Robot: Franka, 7 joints.
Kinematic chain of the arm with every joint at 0, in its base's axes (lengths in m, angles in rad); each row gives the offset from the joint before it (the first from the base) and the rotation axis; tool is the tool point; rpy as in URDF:
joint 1: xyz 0 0 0.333 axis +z
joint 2: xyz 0 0 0 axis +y
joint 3: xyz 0 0 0.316 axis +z
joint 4: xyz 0.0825 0 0 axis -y
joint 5: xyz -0.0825 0 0.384 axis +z
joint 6: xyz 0 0 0 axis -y
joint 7: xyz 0.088 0 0 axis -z
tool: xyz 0 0 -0.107 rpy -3.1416 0 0
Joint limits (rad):
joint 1: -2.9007..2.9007
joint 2: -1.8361..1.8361
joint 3: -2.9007..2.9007
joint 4: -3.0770..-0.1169
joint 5: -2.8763..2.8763
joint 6: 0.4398..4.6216
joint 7: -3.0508..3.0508
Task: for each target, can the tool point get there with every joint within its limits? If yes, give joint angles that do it. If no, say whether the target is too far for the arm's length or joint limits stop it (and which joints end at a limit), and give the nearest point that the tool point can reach.
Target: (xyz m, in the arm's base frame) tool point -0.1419 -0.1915 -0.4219
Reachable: no: joint limits stop it (at a limit: joint 2) | nearest point -0.1447 -0.1953 -0.3592 | short by 0.063 m
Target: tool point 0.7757 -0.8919 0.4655
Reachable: no: too far | nearest point 0.5595 -0.6433 0.4286 | short by 0.332 m
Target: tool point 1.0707 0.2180 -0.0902
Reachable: no: too far | nearest point 0.7839 0.1596 0.0232 | short by 0.314 m
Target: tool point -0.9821 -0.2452 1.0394
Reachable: no: too far | nearest point -0.6826 -0.1704 0.8240 | short by 0.376 m
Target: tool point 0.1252 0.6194 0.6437
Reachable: yes | joints -1.7713 -0.8043 -2.4567 -0.4165 1.6877 4.2103 -1.3080
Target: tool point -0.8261 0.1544 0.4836
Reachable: yes | joints -0.4962 -1.5362 -1.1244 -0.5510 0.6163 2.4583 -2.4615
